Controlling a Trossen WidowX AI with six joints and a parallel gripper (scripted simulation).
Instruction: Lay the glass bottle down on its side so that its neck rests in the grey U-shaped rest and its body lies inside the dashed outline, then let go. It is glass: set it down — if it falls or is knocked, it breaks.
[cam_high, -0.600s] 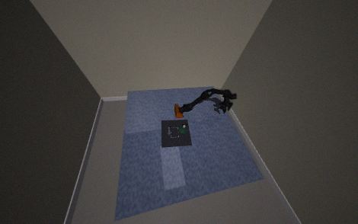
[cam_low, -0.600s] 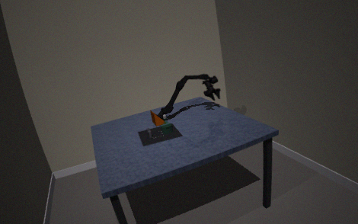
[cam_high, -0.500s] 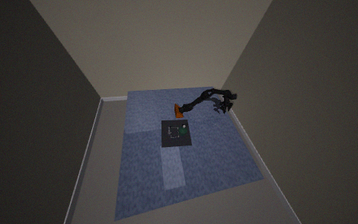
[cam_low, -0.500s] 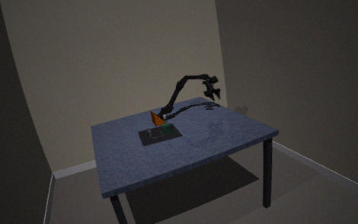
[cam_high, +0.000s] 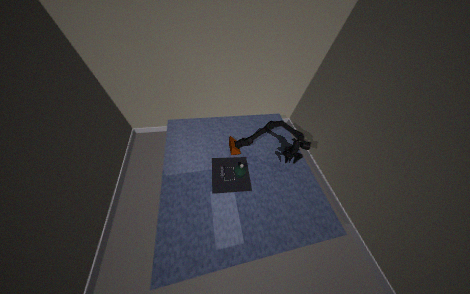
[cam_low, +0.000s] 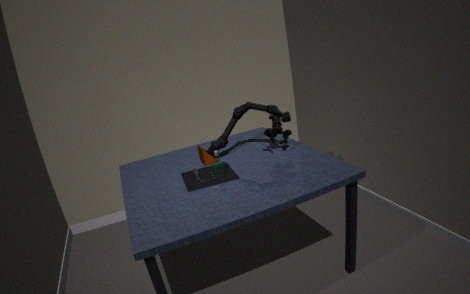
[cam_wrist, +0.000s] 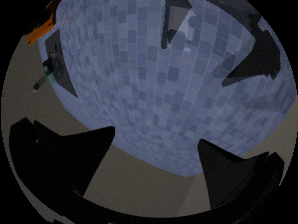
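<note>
Right now my gripper tip is 2 cm short of the glass bottle, 44 cm to the left of it and 1 cm below it. The rest, counted from my gripper tip: dark mat (2 cm ahead, 52 cm to the right, 8 cm below).
</note>
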